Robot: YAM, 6 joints.
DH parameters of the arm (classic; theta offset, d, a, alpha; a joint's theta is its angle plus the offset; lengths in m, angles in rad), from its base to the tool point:
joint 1: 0 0.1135 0.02 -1.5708
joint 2: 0 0 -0.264 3.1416
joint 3: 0.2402 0 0.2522 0
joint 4: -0.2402 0 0.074 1.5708
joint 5: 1.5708 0 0 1.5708
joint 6: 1.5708 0.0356 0 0
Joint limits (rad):
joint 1: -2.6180..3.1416
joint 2: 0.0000..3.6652
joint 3: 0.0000..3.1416
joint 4: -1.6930..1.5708
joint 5: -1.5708..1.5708
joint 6: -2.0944..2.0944
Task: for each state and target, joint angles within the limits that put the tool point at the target. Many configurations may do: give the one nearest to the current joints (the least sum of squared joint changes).
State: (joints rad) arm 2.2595 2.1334 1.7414 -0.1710 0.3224 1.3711
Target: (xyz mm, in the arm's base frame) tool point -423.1 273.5 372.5
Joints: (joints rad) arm 2.5878 2.0765 2.0049 -0.0607 0.2885 1.3711
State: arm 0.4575 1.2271 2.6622 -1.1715 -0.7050 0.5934
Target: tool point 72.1 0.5 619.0
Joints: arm -0.1892 1.2891 2.5506 -1.2586 -0.4056 0.5934
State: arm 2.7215 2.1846 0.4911 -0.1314 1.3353 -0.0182
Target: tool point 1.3 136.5 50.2
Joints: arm 1.8239 1.8345 0.2822 -0.2999 1.4750 -0.0182
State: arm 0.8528 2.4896 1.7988 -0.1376 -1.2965 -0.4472
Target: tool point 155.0 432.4 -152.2
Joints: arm 1.1539 3.0627 1.8767 -0.0623 -1.2142 -0.4472
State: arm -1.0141 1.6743 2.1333 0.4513 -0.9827 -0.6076
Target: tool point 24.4 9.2 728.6
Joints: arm -0.7971 1.4924 2.7572 0.3599 -0.7353 -0.6076
